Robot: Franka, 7 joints.
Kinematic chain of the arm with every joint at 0, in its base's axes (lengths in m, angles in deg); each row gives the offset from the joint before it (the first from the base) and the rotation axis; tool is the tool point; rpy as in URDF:
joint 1: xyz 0 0 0.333 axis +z
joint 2: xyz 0 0 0 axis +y
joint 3: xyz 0 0 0.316 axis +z
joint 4: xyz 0.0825 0 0 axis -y
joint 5: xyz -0.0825 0 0.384 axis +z
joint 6: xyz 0 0 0 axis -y
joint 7: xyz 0.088 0 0 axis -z
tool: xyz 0 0 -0.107 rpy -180 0 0
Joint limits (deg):
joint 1: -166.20..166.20
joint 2: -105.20..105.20
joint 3: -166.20..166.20
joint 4: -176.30..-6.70
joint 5: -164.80..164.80
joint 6: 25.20..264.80
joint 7: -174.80..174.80
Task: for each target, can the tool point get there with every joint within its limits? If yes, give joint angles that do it. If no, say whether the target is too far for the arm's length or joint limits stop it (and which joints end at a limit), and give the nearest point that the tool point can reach.
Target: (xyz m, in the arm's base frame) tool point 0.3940 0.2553 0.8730
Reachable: yes | joints 99.75 38.38 -121.40 -87.60 -26.83 226.44 130.35
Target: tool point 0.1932 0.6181 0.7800
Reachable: yes | joints -93.21 -64.98 85.25 -23.09 -94.99 74.74 -130.89
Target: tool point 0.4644 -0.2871 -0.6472
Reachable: no: too far | nearest point 0.3792 -0.2344 -0.3353 | short by 0.328 m
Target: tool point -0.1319 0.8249 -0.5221
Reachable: no: too far | nearest point -0.0970 0.6068 -0.2449 | short by 0.354 m
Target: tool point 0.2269 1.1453 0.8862
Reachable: no: too far | nearest point 0.1507 0.7605 0.7003 | short by 0.434 m
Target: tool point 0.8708 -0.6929 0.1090
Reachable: no: too far | nearest point 0.6581 -0.5237 0.1637 | short by 0.277 m
